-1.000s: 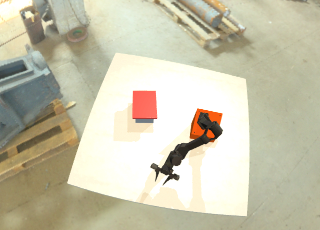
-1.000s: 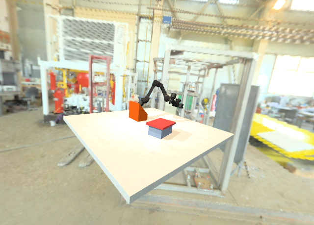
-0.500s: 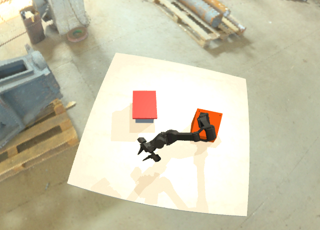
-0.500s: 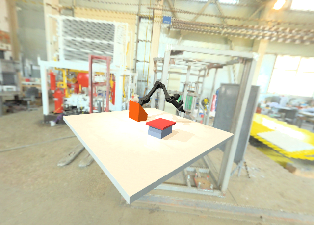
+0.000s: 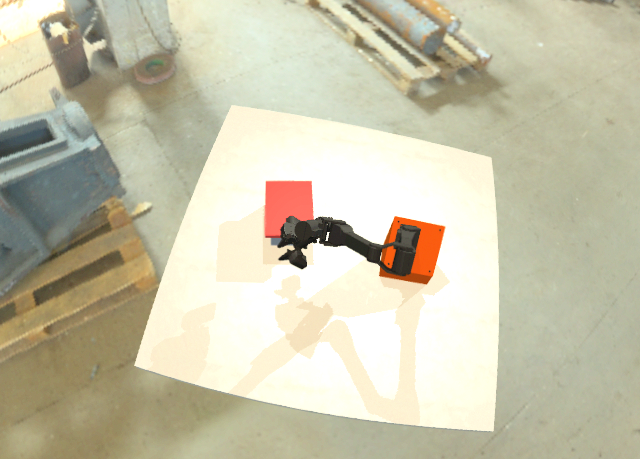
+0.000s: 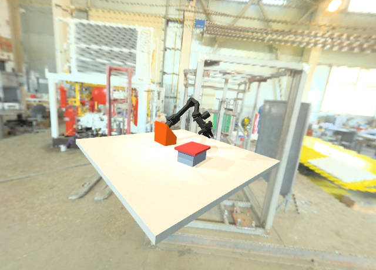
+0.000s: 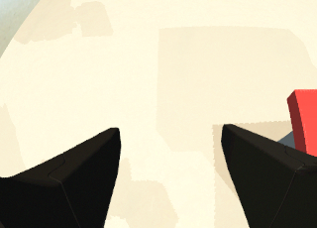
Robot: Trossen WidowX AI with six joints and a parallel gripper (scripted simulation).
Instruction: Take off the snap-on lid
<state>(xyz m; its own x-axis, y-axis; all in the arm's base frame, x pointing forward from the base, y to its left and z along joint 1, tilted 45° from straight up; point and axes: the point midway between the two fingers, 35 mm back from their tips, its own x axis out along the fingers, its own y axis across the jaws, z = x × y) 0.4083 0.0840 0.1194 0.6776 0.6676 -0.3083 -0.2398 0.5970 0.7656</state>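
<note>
Right now the red lid is 22 cm to the right of my gripper tip and 5 cm below it. From my gripper tip the other things lie so: storage box: 22 cm to the right, 10 cm below.
</note>
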